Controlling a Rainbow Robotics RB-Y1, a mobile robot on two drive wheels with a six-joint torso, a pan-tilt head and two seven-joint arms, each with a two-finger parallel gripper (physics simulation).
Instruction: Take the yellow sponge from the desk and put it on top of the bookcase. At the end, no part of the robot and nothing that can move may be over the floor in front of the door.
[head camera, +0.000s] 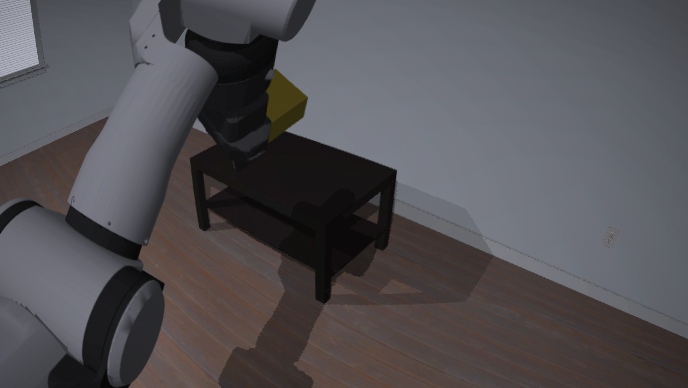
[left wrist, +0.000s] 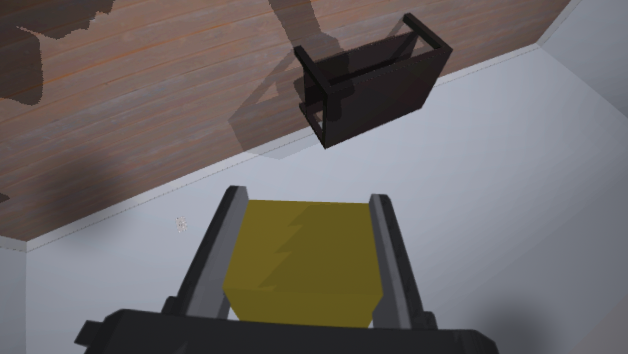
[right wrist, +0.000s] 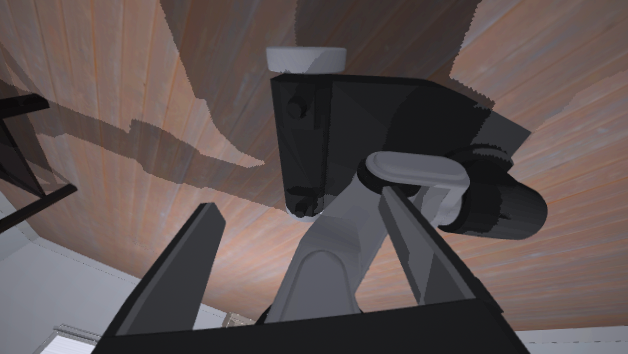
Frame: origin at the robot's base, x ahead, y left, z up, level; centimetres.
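Seen in the pictures: left gripper, fingertip midpoint: (head camera: 227, 146) (left wrist: 308, 202); right gripper, fingertip midpoint: (right wrist: 301, 204).
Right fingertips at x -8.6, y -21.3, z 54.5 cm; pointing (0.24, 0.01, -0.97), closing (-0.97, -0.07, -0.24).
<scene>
A point is followed by its place in that frame.
The yellow sponge (head camera: 287, 102) {x 37.5, y 1.7, z 129.3 cm} (left wrist: 305, 250) {x 35.1, y 8.9, z 126.3 cm} is a thick block. It sits between the two fingers of my left gripper (left wrist: 308, 197) {x 36.6, y 9.2, z 124.1 cm}, which is shut on it. In the head camera view the sponge sticks out at the right side of the dark gripper, and the gripper and wrist hide part of it. The sponge is held up in the air, in front of the wall and above the low table in the picture. My right gripper (right wrist: 301, 204) {x -8.6, y -21.3, z 54.5 cm} is open, with its fingers wide apart and nothing held between them. The desk, the bookcase and the door do not show in a way that I can tell.
A low black table (head camera: 345, 167) {x 176.4, y -19.2, z 45.0 cm} (left wrist: 380, 102) {x 177.3, y 7.4, z 45.1 cm} with a lower shelf stands against the wall (head camera: 500, 100) {x 172.1, y -92.2, z 86.9 cm}. Part of it shows at the left edge of the right wrist view. A window (head camera: 17, 37) {x 316.1, y 285.7, z 117.9 cm} is at the upper left. The robot's dark base (right wrist: 350, 120) {x -13.0, y -13.8, z 16.9 cm} stands on the wooden floor (right wrist: 240, 30) {x 22.2, y -32.7, z 0.0 cm}.
</scene>
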